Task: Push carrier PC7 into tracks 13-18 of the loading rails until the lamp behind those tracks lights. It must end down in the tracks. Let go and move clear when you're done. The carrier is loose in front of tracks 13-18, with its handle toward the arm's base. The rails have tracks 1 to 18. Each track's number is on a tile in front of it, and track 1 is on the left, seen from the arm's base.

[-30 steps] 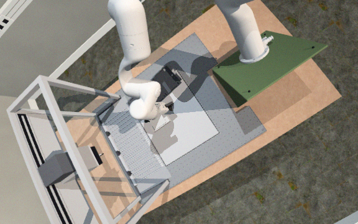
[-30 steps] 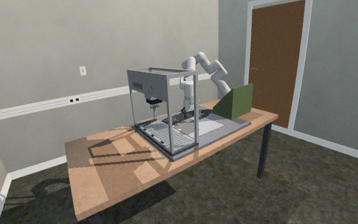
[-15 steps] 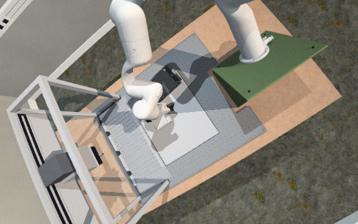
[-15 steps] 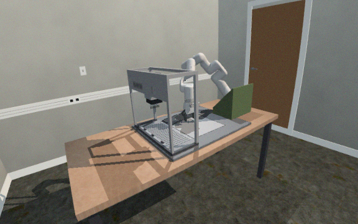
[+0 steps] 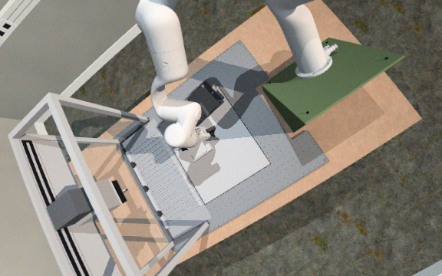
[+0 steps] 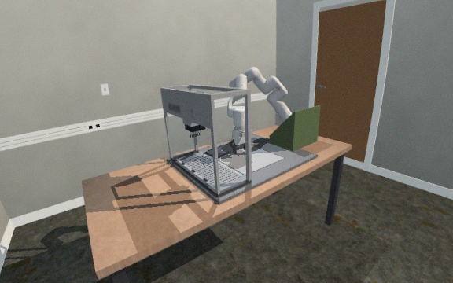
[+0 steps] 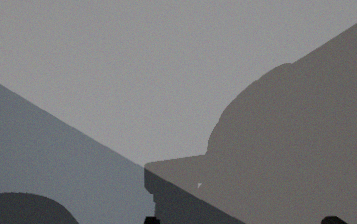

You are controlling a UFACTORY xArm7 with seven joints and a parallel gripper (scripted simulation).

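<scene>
Now: hand 14 cm to the left of the carrier PC7 and 1 cm above it.
</scene>
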